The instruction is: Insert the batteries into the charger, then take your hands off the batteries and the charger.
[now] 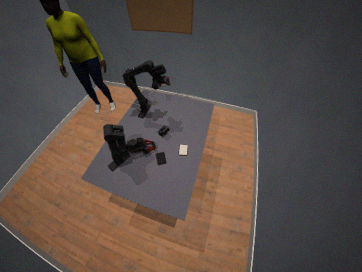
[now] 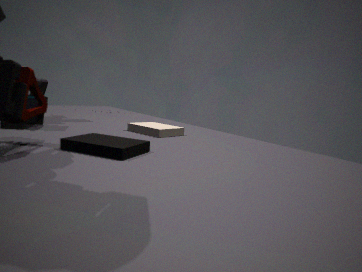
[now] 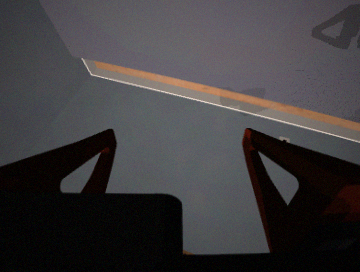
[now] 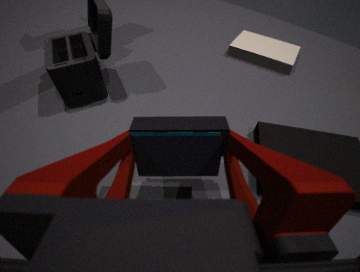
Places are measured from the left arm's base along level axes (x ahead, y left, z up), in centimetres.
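Where they show: left gripper, fingertip midpoint: (image 1: 165,85) (image 3: 179,135); right gripper, fingertip midpoint: (image 1: 154,144) (image 2: 28,106) (image 4: 179,137); left arm's base at its link origin: (image 1: 144,111); right arm's base at its link origin: (image 1: 119,161).
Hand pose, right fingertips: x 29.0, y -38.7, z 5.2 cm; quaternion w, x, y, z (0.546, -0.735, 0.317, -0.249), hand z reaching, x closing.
Each offset is from my right fingertips to the top centre of the thing. "*": to the spot under its first point. Level surfaces: height alone.
The black charger @(dx +2.0, dy +16.7, dz +4.3 cm) (image 1: 164,130) (image 4: 79,80) stands on the grey table top, with two open dark slots on its upper face. A dark upright slab @(* dx +2.8, dy +12.4, dz +2.6 cm) (image 4: 101,29) rises beside it; I cannot tell whether it is part of the charger or separate. My right gripper (image 1: 151,145) (image 2: 36,96) (image 4: 179,137) is shut on a dark battery @(dx -0.4, dy -0.4, dz +1.8 cm) (image 4: 177,156) with a teal stripe and holds it above the table, apart from the charger. My left gripper (image 1: 168,81) (image 3: 179,135) is open and empty, high up and well away from the charger. I cannot make out a second battery for certain.
A flat black block @(dx +8.7, dy -8.5, dz -3.7 cm) (image 1: 160,158) (image 2: 102,142) (image 4: 310,150) lies close to the right gripper. A flat white block @(dx +24.4, dy +4.3, dz -3.7 cm) (image 1: 183,150) (image 2: 156,126) (image 4: 265,49) lies farther off on the table top @(dz -5.3 cm) (image 1: 165,195). A person (image 1: 75,37) in a yellow-green top stands beyond the table.
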